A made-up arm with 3 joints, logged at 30 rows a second.
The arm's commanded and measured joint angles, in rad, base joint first. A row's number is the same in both.
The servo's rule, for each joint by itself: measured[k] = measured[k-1] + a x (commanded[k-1-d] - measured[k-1]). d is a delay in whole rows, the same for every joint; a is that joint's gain. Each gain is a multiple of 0.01, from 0.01 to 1. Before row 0 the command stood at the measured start. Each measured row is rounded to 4 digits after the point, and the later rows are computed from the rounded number. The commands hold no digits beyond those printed.
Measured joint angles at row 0:
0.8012, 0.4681, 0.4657
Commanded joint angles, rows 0 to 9:
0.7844, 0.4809, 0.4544
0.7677, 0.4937, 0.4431
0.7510, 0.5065, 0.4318
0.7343, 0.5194, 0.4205
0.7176, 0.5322, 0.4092
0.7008, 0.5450, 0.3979
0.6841, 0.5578, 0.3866
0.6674, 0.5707, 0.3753
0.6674, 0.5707, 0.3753
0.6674, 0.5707, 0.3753
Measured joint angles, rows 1 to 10:
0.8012, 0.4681, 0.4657
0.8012, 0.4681, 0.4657
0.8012, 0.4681, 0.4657
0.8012, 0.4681, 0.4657
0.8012, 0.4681, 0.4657
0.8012, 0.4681, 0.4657
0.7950, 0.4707, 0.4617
0.7849, 0.4753, 0.4552
0.7724, 0.4815, 0.4470
0.7583, 0.4891, 0.4377
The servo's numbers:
d 6
a 0.37 0.20 0.35

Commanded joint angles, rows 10 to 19:
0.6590, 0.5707, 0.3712
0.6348, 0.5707, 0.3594
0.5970, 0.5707, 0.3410
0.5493, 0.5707, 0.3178
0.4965, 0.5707, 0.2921
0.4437, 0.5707, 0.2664
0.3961, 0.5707, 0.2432
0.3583, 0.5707, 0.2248
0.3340, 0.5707, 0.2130
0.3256, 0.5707, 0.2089
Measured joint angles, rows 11 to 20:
0.7432, 0.4977, 0.4277
0.7275, 0.5072, 0.4173
0.7114, 0.5173, 0.4066
0.6951, 0.5280, 0.3956
0.6849, 0.5365, 0.3885
0.6784, 0.5433, 0.3839
0.6712, 0.5488, 0.3795
0.6577, 0.5532, 0.3725
0.6352, 0.5567, 0.3615
0.6034, 0.5595, 0.3462

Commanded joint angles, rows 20 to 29:
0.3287, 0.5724, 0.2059
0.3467, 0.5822, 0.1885
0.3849, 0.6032, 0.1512
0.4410, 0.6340, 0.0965
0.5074, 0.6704, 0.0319
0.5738, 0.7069, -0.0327
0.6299, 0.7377, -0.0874
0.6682, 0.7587, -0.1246
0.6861, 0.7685, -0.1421
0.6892, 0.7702, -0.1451
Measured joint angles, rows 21 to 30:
0.5638, 0.5617, 0.3273
0.5194, 0.5635, 0.3060
0.4738, 0.5649, 0.2840
0.4311, 0.5661, 0.2633
0.3952, 0.5670, 0.2457
0.3694, 0.5677, 0.2328
0.3543, 0.5686, 0.2234
0.3515, 0.5713, 0.2112
0.3639, 0.5777, 0.1902
0.3924, 0.5890, 0.1574

